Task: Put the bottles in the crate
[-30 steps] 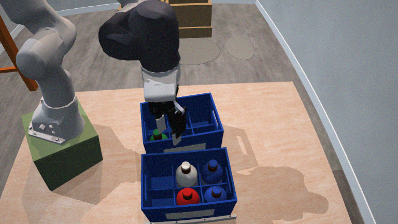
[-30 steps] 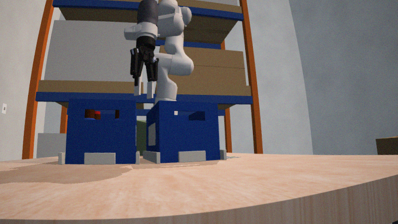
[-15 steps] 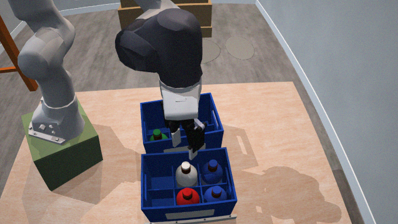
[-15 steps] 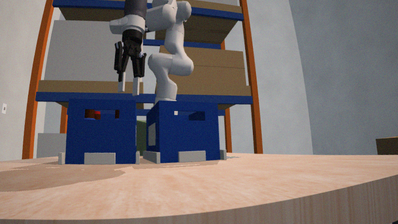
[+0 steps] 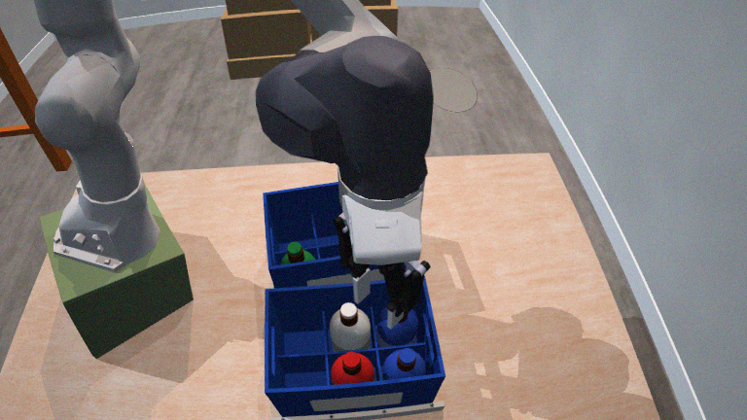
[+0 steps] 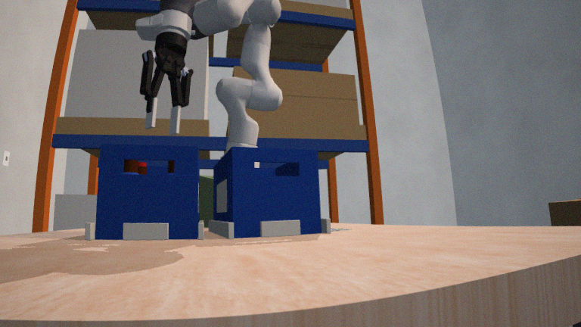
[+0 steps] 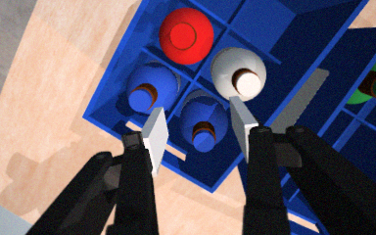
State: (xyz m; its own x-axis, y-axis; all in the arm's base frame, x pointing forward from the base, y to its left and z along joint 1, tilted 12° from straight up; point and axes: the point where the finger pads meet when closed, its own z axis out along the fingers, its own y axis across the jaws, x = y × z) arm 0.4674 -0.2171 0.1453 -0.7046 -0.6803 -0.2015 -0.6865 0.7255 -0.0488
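Now: hand 17 cm above the red bottle, 5 cm to the left of it and 4 cm past it. The rest, counted from my hand: green-labelled bottle 17 cm to the left, 17 cm below, 14 cm behind; then blue bottle 17 cm below, 4 cm to the left, 4 cm ahead; then white bottle 17 cm below, 5 cm behind, 4 cm to the left.
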